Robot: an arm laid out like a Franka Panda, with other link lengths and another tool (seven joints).
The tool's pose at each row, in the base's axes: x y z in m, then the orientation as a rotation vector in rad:
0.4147 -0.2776 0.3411 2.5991 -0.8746 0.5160
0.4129 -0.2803 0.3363 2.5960 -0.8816 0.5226
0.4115 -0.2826 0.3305 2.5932 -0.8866 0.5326
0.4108 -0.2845 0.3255 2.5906 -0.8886 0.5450
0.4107 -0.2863 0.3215 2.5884 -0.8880 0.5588
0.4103 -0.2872 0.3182 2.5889 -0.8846 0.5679
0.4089 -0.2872 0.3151 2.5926 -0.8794 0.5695
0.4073 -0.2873 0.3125 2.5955 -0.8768 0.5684
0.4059 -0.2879 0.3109 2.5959 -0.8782 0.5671
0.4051 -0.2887 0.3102 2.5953 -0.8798 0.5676
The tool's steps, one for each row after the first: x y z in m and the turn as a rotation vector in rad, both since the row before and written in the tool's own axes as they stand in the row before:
-0.0021 0.0022 0.0050 0.0006 0.0037 0.0061
-0.0025 0.0014 0.0057 0.0019 0.0060 0.0052
-0.0018 0.0009 0.0050 0.0027 0.0079 0.0035
-0.0010 0.0006 0.0042 0.0033 0.0091 0.0019
-0.0014 0.0003 0.0031 0.0035 0.0059 -0.0010
-0.0025 0.0003 0.0023 0.0033 0.0006 -0.0036
-0.0023 0.0006 0.0019 0.0018 -0.0013 -0.0021
-0.0015 0.0010 0.0013 0.0000 -0.0012 0.0008
-0.0005 0.0010 0.0007 -0.0001 0.0002 0.0012

